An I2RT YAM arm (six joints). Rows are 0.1 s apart.
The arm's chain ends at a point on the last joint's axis. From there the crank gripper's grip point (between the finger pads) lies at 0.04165 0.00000 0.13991 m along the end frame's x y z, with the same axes.
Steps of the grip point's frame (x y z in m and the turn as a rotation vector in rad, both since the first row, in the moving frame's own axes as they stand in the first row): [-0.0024 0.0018 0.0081 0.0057 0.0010 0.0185]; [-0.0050 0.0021 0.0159 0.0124 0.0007 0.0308]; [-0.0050 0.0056 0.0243 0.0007 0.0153 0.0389]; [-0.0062 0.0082 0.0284 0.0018 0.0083 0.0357]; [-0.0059 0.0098 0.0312 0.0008 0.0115 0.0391]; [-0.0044 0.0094 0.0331 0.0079 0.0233 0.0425]
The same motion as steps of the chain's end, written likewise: [-0.0025 0.0018 0.0081 0.0057 0.0010 0.0185]; [-0.0051 0.0026 0.0159 0.0124 0.0007 0.0308]; [-0.0071 0.0040 0.0250 0.0007 0.0153 0.0389]; [-0.0073 0.0069 0.0287 0.0018 0.0083 0.0357]; [-0.0075 0.0083 0.0317 0.0008 0.0115 0.0391]; [-0.0076 0.0087 0.0341 0.0079 0.0233 0.0425]
